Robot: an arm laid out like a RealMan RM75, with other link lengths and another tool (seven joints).
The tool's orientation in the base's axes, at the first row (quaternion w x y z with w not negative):
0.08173, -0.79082, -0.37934, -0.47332
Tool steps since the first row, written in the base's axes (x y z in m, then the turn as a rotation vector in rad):
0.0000, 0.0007, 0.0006, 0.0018, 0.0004, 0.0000
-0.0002, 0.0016, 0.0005, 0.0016, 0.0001, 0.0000
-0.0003, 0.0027, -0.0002, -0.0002, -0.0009, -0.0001
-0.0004, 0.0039, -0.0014, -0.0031, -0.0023, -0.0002
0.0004, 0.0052, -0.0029, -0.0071, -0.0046, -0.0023
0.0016, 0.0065, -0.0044, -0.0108, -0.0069, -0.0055
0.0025, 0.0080, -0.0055, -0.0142, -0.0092, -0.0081
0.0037, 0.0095, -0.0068, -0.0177, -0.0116, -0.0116
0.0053, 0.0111, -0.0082, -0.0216, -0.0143, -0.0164
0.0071, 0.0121, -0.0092, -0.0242, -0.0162, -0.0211
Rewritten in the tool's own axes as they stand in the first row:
0.0009, -0.0004, 0.0000, 0.0007, 0.0009, 0.0014
0.0012, -0.0011, 0.0004, 0.0005, 0.0010, 0.0011
0.0012, -0.0021, 0.0012, -0.0006, 0.0005, -0.0005
0.0008, -0.0033, 0.0024, -0.0022, -0.0005, -0.0031
0.0005, -0.0040, 0.0044, -0.0061, -0.0021, -0.0059
0.0003, -0.0045, 0.0066, -0.0109, -0.0038, -0.0078
0.0004, -0.0052, 0.0086, -0.0151, -0.0051, -0.0099
0.0004, -0.0057, 0.0108, -0.0201, -0.0065, -0.0116
0.0006, -0.0061, 0.0135, -0.0265, -0.0084, -0.0130
0.0007, -0.0058, 0.0157, -0.0320, -0.0099, -0.0132

